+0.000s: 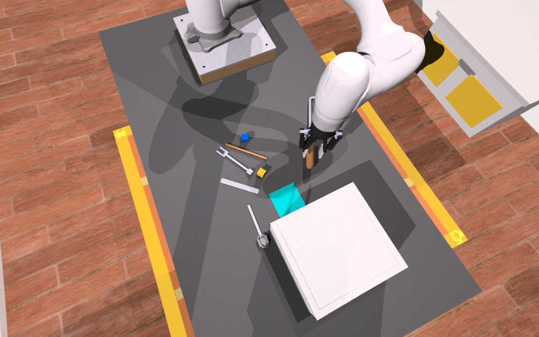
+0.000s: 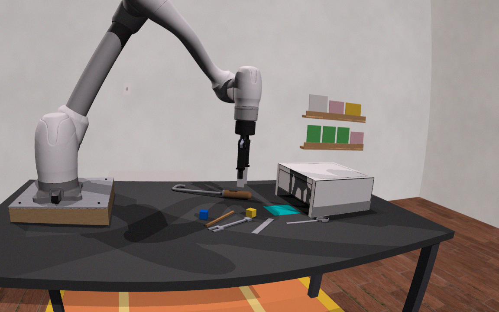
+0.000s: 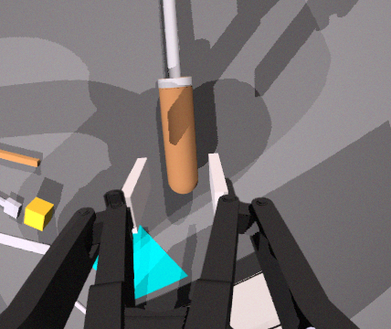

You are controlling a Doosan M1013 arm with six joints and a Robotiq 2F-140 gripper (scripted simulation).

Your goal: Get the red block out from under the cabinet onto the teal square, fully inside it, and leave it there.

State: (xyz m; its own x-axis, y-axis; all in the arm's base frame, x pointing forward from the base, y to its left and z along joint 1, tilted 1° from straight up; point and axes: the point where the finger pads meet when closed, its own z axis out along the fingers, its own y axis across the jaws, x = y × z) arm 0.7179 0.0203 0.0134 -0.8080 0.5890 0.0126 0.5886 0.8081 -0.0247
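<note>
Now: the hook tool 9 cm behind my hand, 11 cm to the left of it and 8 cm below it. The rest, counted from my hand: wooden stick (16 cm behind, 19 cm to the right, 9 cm below); then yellow block (5 cm behind, 19 cm to the right, 8 cm below); then teal square (9 cm ahead, 16 cm to the right, 9 cm below).
</note>
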